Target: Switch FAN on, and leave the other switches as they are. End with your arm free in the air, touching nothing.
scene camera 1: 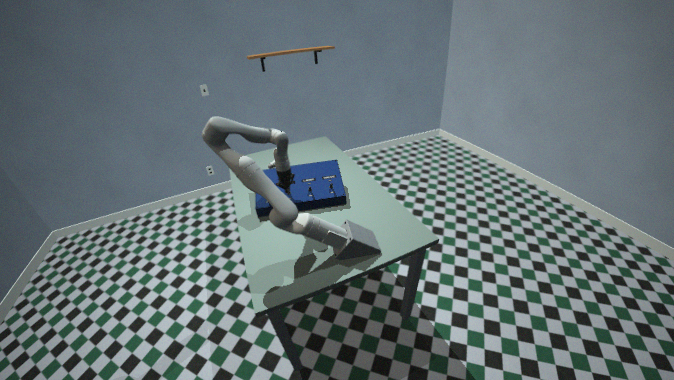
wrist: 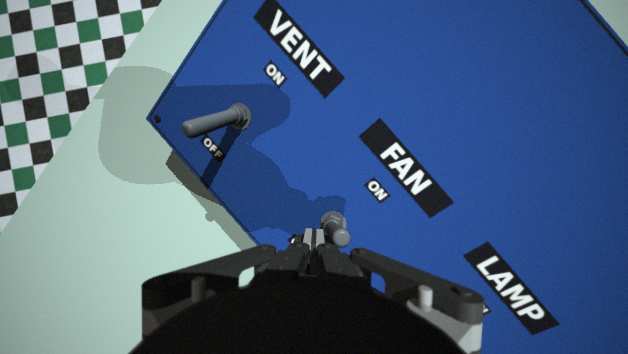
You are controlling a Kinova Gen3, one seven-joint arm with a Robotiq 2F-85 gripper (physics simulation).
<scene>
The pictures show: the gripper and a blue switch box.
</scene>
